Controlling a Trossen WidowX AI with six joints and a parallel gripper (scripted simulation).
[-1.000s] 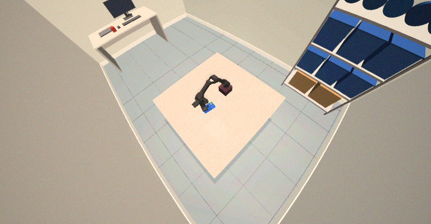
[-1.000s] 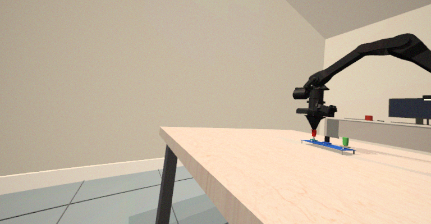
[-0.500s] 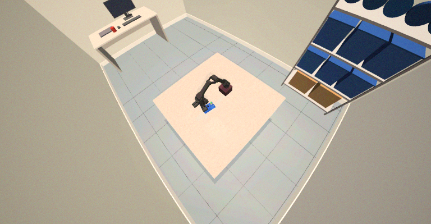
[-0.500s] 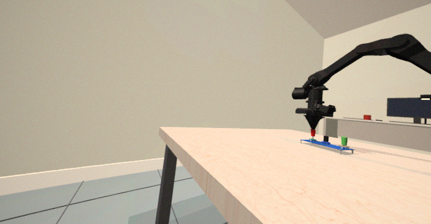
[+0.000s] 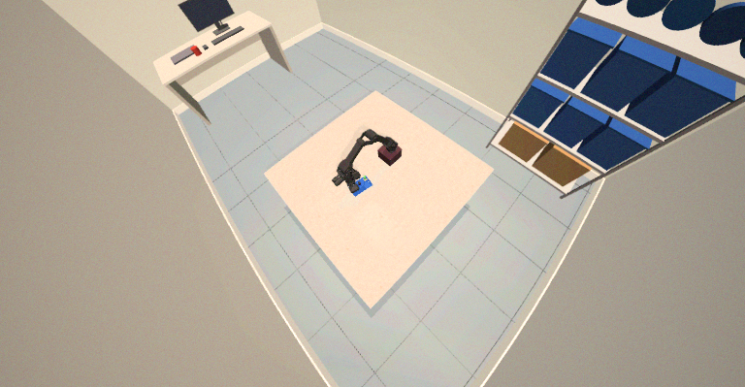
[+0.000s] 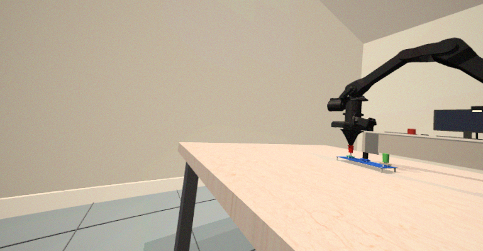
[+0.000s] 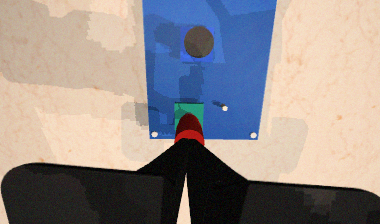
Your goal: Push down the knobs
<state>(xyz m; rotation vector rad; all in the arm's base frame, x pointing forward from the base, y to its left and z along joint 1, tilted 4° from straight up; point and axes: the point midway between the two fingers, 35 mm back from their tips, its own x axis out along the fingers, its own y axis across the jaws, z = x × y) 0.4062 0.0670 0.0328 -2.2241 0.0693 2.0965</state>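
Right now my gripper tip is 10 mm above the red knob. Also, from my gripper tip: green knob: 120 mm behind, 30 mm below, 10 mm to the right.
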